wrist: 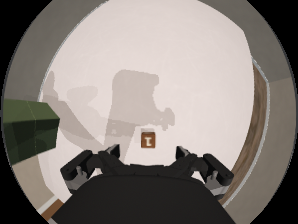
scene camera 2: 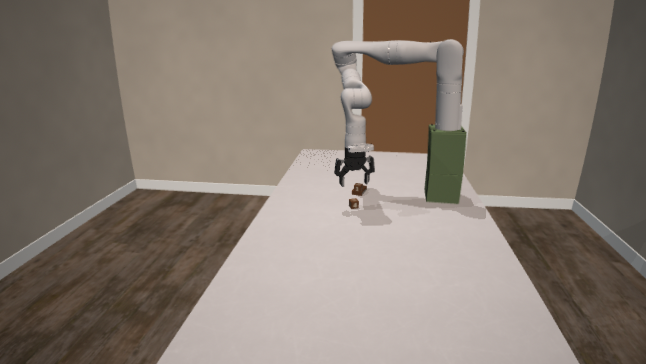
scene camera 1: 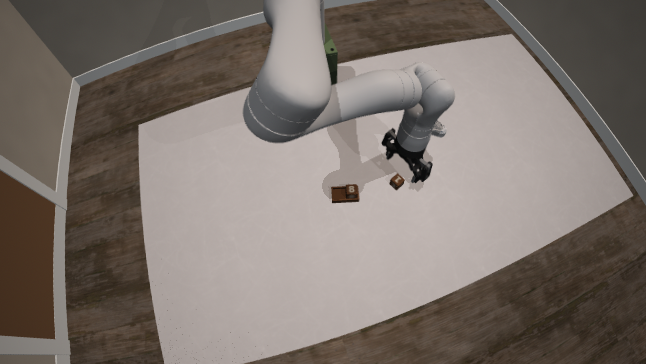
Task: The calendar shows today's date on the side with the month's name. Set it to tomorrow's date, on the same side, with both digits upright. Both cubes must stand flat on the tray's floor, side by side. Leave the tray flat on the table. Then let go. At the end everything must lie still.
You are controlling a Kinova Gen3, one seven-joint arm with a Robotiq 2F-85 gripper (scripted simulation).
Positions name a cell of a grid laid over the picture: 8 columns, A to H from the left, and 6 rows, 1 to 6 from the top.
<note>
I see my gripper (scene camera 1: E3).
My gripper is seen too in the wrist view (wrist: D5) and in scene camera 2 (scene camera 2: E4).
</note>
